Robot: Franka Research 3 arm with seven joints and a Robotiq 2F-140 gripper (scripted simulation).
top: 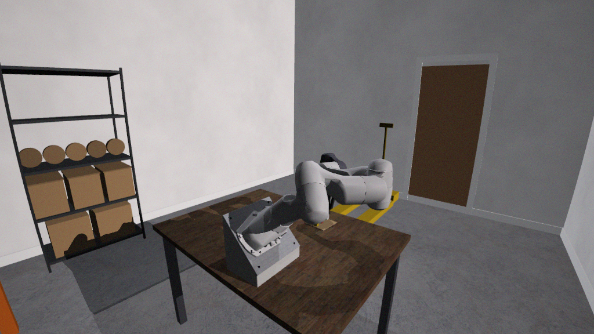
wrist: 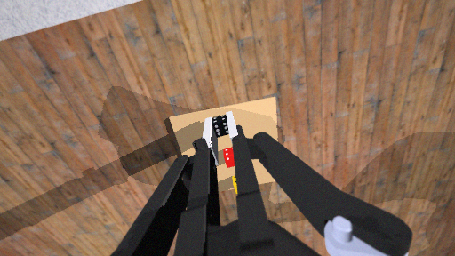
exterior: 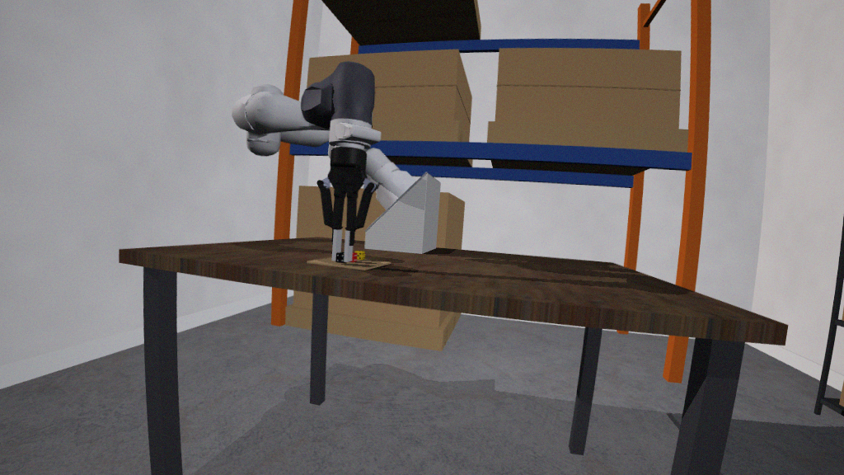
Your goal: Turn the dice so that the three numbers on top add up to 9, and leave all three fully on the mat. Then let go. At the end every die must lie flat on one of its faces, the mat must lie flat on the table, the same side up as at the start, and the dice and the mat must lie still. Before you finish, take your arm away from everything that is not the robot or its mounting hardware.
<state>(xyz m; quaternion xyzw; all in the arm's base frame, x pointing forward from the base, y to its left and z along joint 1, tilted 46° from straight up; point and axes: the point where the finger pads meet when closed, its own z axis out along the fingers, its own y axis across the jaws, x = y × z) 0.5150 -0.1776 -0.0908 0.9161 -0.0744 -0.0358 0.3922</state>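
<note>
The black die is 3 cm below my hand. Also, from my hand: yellow die 10 cm behind, 3 cm below, 1 cm to the left; red die 5 cm behind, 3 cm below, 1 cm to the left; tan mat 5 cm behind, 4 cm below, 1 cm to the left.
</note>
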